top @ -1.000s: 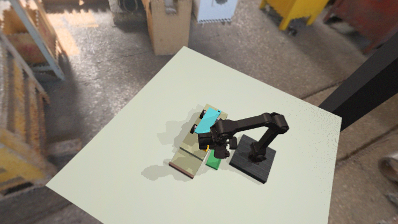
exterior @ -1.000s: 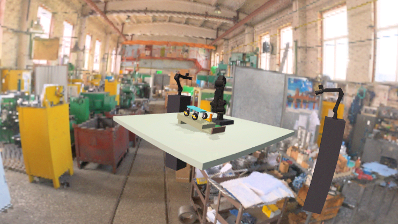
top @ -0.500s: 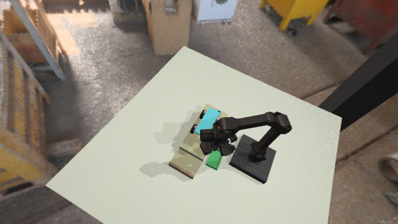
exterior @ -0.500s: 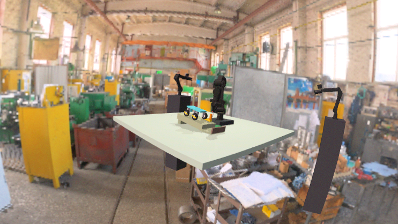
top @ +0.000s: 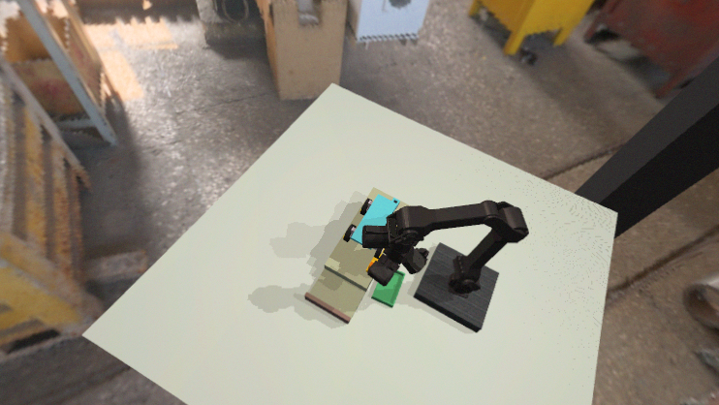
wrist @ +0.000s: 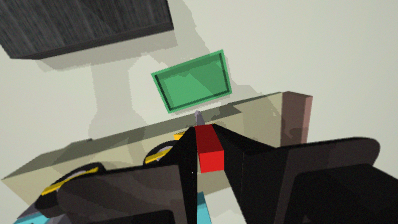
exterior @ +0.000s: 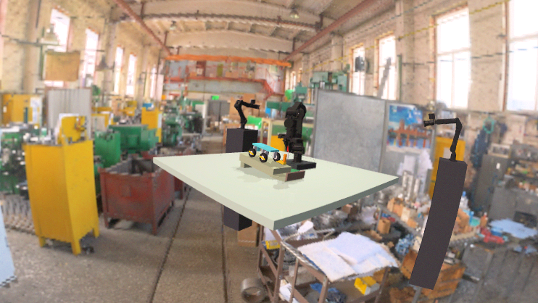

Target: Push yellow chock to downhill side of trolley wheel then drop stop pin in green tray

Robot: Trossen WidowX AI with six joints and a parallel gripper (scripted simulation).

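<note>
My gripper tip is 2 cm past the green tray and 14 cm above it. The rest, counted from my gripper tip: stop pin right at my gripper tip; yellow chock 4 cm ahead, 2 cm to the right, 5 cm below; trolley 8 cm ahead, 13 cm to the right, 2 cm below.
</note>
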